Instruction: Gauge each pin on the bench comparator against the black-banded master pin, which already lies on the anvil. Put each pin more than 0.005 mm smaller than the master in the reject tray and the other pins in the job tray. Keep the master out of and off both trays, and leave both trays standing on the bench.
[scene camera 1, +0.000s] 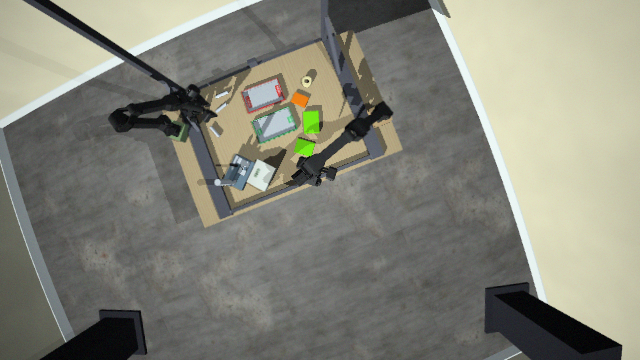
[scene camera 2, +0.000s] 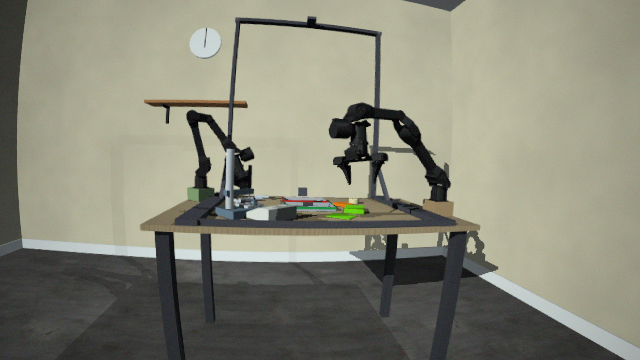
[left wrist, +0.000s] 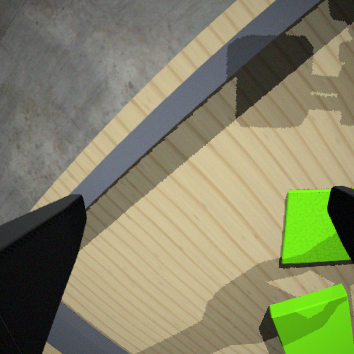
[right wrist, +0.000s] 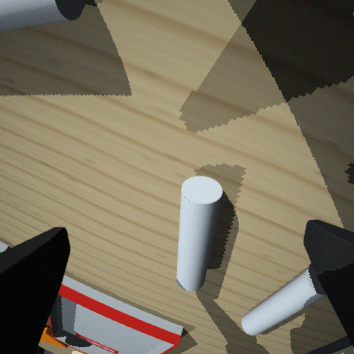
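Pixels of known places: left gripper, between the fingertips: (scene camera 2: 361, 184) (left wrist: 209, 202); right gripper, between the fingertips: (scene camera 1: 213, 110) (right wrist: 188, 236); left arm's base, origin of its link: (scene camera 1: 380, 114) (scene camera 2: 438, 200); right arm's base, origin of its link: (scene camera 1: 174, 130) (scene camera 2: 200, 187).
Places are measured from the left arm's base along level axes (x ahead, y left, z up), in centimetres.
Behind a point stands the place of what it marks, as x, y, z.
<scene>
Three plain pale pins lie on the bench in scene camera 1: one at the back (scene camera 1: 222, 94) {76.5, -46.1, -5.1}, a middle one (scene camera 1: 220, 107) {80.2, -39.4, -4.8} (right wrist: 197, 235) {81.8, -39.2, -4.9} and a front one (scene camera 1: 215, 130) {87.7, -28.3, -5.0}. My right gripper (scene camera 1: 204, 120) (scene camera 2: 244, 182) {83.9, -38.5, -2.9} (right wrist: 188, 236) {83.9, -38.5, -2.9} is open and empty, above the middle pin. Another pin (right wrist: 282, 305) {78.1, -46.0, -5.1} is partly behind a finger. The blue-grey comparator (scene camera 1: 239, 171) {82.7, -1.0, -2.7} (scene camera 2: 232, 213) {86.4, 8.6, -4.3} stands at the front left; the master's black band is too small to make out. The red-rimmed tray (scene camera 1: 263, 95) {55.0, -36.4, -6.4} (right wrist: 120, 315) {66.2, -37.2, -5.3} and green-rimmed tray (scene camera 1: 274, 125) {55.6, -17.9, -6.4} stand mid-bench. My left gripper (scene camera 1: 314, 179) {42.2, 15.4, 7.8} (scene camera 2: 362, 182) {42.2, 15.4, 7.8} (left wrist: 209, 202) {42.2, 15.4, 7.8} is open and empty, high above the bench.
A white box (scene camera 1: 261, 175) {72.1, 5.8, -1.9} (scene camera 2: 272, 212) {72.3, 13.3, -2.7} sits beside the comparator. Two bright green blocks (scene camera 1: 311, 122) {35.9, -11.0, -4.7} (scene camera 1: 304, 147) {44.8, 0.2, -6.2}, an orange block (scene camera 1: 300, 99) {36.6, -25.6, -5.2} and a cream ring (scene camera 1: 306, 81) {29.9, -34.5, -4.8} stand right of the trays. A dark frame runs around the bench.
</scene>
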